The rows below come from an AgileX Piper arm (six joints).
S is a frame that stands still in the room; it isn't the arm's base.
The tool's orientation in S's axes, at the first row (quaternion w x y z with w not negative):
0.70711, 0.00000, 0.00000, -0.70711
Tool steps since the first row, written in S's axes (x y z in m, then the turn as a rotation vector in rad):
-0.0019, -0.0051, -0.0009, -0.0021, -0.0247, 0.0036
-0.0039, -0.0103, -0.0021, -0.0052, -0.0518, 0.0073
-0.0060, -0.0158, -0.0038, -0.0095, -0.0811, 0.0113
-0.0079, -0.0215, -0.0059, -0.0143, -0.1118, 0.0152
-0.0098, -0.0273, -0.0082, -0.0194, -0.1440, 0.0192
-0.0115, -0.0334, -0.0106, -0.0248, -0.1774, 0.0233
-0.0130, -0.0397, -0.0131, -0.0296, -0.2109, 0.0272
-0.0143, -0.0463, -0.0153, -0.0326, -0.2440, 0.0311
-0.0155, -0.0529, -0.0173, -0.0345, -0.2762, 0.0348
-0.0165, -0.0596, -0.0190, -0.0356, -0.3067, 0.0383
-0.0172, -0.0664, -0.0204, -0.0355, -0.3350, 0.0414
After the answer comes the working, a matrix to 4 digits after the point.
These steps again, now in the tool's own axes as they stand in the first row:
0.0051, -0.0019, -0.0009, 0.0247, -0.0021, 0.0036
0.0103, -0.0039, -0.0021, 0.0518, -0.0052, 0.0073
0.0158, -0.0060, -0.0038, 0.0811, -0.0095, 0.0113
0.0215, -0.0079, -0.0059, 0.1118, -0.0143, 0.0152
0.0273, -0.0098, -0.0082, 0.1440, -0.0194, 0.0192
0.0334, -0.0115, -0.0106, 0.1774, -0.0248, 0.0233
0.0397, -0.0130, -0.0131, 0.2109, -0.0296, 0.0272
0.0463, -0.0143, -0.0153, 0.2440, -0.0326, 0.0311
0.0529, -0.0155, -0.0173, 0.2762, -0.0345, 0.0348
0.0596, -0.0165, -0.0190, 0.3067, -0.0356, 0.0383
0.0664, -0.0172, -0.0204, 0.3350, -0.0355, 0.0414

The tool's axes in the first row as the columns of a matrix, in S's axes (rounded; the answer above uses it unrounded):
0.0000, 1.0000, 0.0000
-1.0000, 0.0000, 0.0000
0.0000, 0.0000, 1.0000

